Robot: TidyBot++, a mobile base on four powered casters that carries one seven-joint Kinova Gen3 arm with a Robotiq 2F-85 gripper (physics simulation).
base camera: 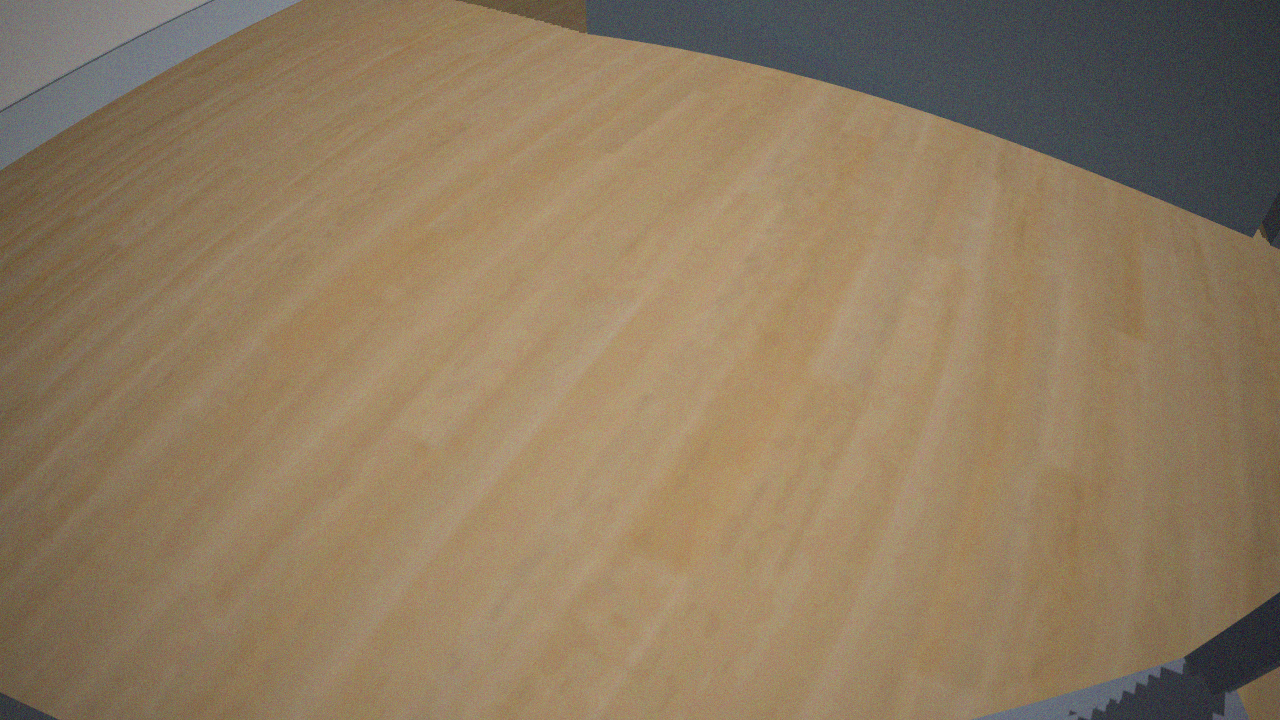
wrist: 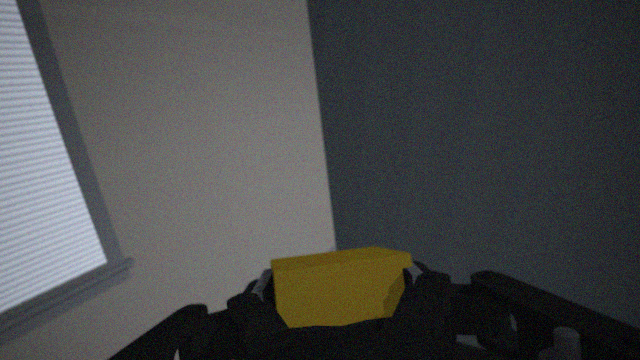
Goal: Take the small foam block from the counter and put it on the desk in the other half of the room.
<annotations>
My gripper shows in the wrist view [336,279]; in the base camera view it is out of frame. A yellow foam block shows in the wrist view [338,288]; in the base camera view it is out of frame.
</annotations>
